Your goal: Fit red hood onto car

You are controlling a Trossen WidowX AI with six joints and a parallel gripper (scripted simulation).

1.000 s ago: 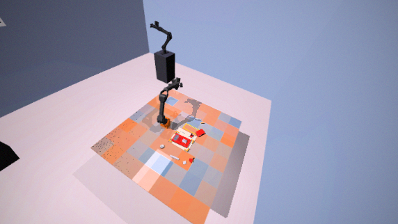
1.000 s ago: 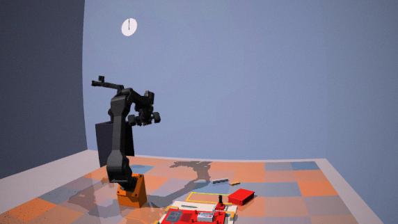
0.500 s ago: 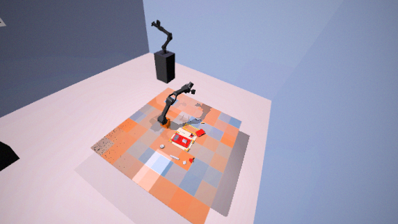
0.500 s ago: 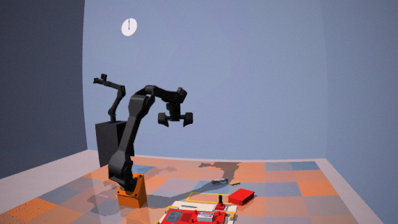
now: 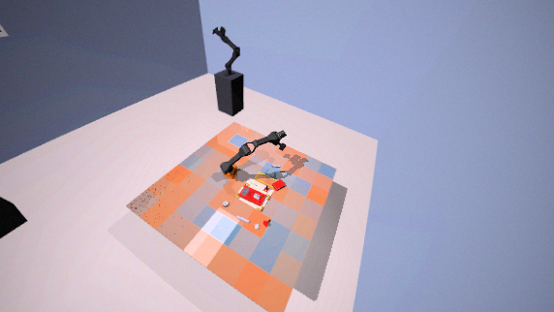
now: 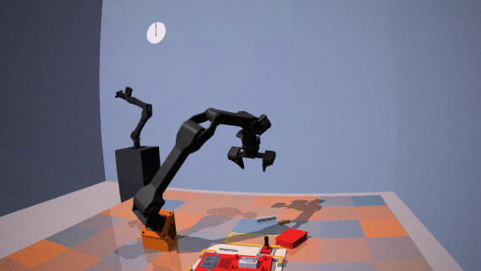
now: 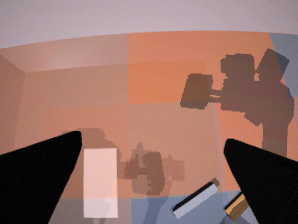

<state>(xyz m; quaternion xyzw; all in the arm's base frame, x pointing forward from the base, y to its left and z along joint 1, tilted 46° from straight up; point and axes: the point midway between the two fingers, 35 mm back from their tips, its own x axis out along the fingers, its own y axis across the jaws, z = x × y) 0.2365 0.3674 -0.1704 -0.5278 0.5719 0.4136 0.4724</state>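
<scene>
Now: gripper tip 19 cm short of the red hood, 26 cm to the left of it and 18 cm above it. Also, from my gripper tip: white jig: 6 cm ahead, 46 cm to the right, 18 cm below.
</scene>
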